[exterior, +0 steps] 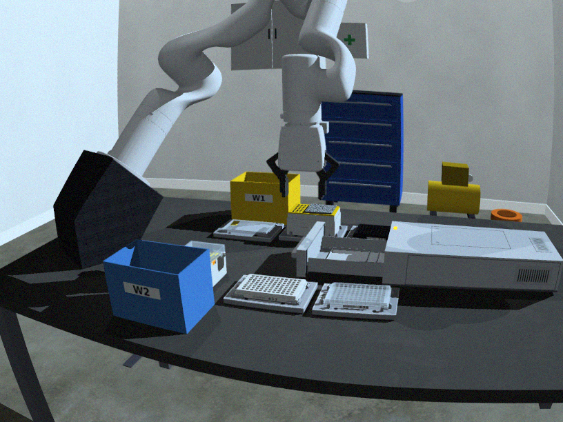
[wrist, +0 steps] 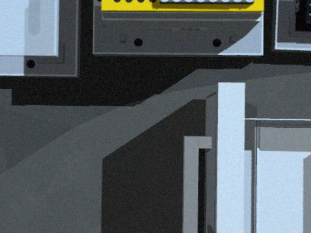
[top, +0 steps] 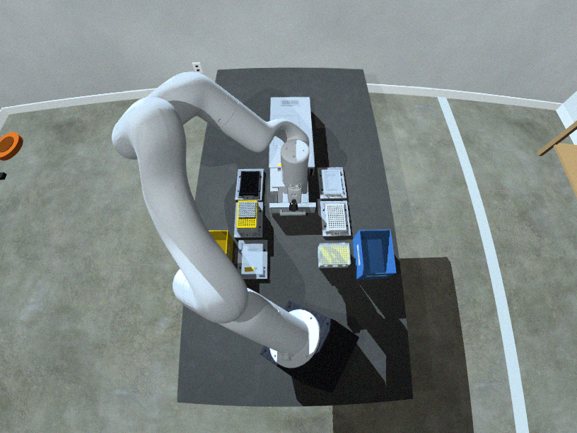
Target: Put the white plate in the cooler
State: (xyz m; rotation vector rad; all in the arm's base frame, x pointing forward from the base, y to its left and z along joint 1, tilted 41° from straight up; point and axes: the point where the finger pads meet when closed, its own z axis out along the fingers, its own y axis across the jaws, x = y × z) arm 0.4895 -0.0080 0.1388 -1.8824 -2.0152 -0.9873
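Right now the white plate is 10 mm ahead of my hand, 190 mm to the right of it and 150 mm below it. The rest, counted from my hand: clear plate: 190 mm ahead, 160 mm to the right, 150 mm below; yellow tip box: 60 mm behind, 180 mm to the left, 120 mm below; drawer: 140 mm ahead, 20 mm to the left, 130 mm below.
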